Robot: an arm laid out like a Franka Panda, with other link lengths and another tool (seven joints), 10 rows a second.
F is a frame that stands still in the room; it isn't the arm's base.
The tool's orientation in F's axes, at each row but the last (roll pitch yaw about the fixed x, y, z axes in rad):
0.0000, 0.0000, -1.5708
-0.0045, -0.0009, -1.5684
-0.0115, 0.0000, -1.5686
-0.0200, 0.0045, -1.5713
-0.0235, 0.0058, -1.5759
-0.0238, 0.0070, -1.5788
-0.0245, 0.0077, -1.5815
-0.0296, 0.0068, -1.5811
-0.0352, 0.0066, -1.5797
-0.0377, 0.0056, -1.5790
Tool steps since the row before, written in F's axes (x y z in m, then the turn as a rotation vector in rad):
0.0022, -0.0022, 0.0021, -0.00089, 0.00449, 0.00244
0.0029, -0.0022, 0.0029, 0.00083, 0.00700, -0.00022
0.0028, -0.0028, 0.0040, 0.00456, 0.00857, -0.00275
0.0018, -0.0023, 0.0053, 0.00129, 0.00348, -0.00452
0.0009, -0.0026, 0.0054, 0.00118, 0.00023, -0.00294
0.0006, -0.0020, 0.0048, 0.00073, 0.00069, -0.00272
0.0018, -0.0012, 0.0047, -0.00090, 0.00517, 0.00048
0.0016, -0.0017, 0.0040, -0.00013, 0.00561, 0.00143
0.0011, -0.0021, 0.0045, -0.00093, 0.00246, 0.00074
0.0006, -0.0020, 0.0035, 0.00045, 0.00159, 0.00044
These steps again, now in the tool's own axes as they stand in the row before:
0.0022, 0.0022, 0.0021, -0.00449, -0.00089, 0.00244
0.0022, 0.0029, 0.0029, -0.00700, 0.00085, -0.00021
0.0028, 0.0027, 0.0040, -0.00856, 0.00461, -0.00270
0.0023, 0.0017, 0.0053, -0.00346, 0.00138, -0.00451
0.0026, 0.0008, 0.0054, -0.00022, 0.00125, -0.00291
0.0020, 0.0005, 0.0048, -0.00068, 0.00079, -0.00271
0.0011, 0.0017, 0.0048, -0.00516, -0.00097, 0.00042
0.0017, 0.0015, 0.0041, -0.00562, -0.00023, 0.00139
0.0021, 0.0010, 0.0046, -0.00246, -0.00098, 0.00069
0.0020, 0.0005, 0.0035, -0.00160, 0.00042, 0.00045

